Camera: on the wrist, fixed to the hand. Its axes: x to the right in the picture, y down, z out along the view.
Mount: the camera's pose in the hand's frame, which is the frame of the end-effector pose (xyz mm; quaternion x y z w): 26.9 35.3 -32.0 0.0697 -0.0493 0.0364 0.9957
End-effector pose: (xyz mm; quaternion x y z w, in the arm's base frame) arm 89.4 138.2 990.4 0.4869 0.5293 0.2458 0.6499
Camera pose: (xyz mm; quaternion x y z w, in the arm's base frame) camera 75.2 186.9 1011.0 0.5615 0.4944 0.2075 0.6303
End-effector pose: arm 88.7 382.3 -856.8 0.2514 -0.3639 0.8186 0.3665
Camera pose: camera 40.2 402.0 -872.6 0.3030 -0.3325 0.8414 0.2997
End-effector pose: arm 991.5 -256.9 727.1 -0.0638 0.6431 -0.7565 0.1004
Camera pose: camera 960.6 -237.9 686.2 -0.0704 0.5850 -0.7913 0.1637
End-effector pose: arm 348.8 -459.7 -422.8 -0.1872 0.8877 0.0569 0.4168
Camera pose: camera 296.7 -443.0 -424.5 -0.1222 0.8741 0.0192 0.4697
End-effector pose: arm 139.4 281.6 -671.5 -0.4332 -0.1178 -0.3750 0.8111
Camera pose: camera 178.8 254.8 -698.4 -0.3976 -0.1676 -0.3143 0.8456
